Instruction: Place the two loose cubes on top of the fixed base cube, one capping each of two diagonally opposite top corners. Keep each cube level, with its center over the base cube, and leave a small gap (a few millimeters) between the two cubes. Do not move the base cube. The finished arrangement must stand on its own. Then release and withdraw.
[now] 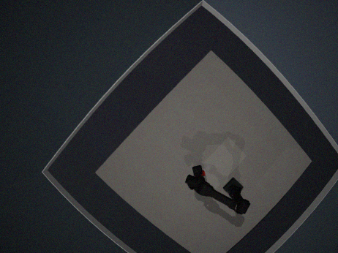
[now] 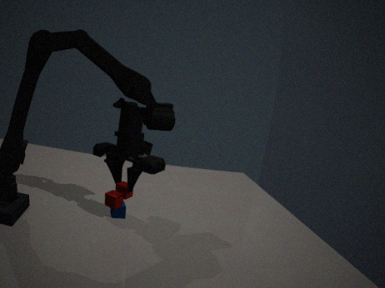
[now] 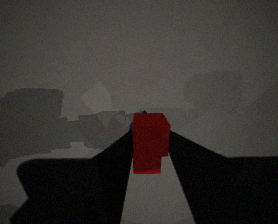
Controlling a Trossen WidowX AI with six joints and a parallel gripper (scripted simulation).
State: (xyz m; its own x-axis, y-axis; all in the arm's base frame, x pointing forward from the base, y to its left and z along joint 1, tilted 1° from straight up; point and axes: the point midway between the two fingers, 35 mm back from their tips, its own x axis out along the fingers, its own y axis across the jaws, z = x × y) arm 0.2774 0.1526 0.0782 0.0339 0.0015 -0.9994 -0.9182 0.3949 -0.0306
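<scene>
The blue cube lies 1 cm behind my gripper tip, 2 cm to the right of it and 5 cm below it.
</scene>
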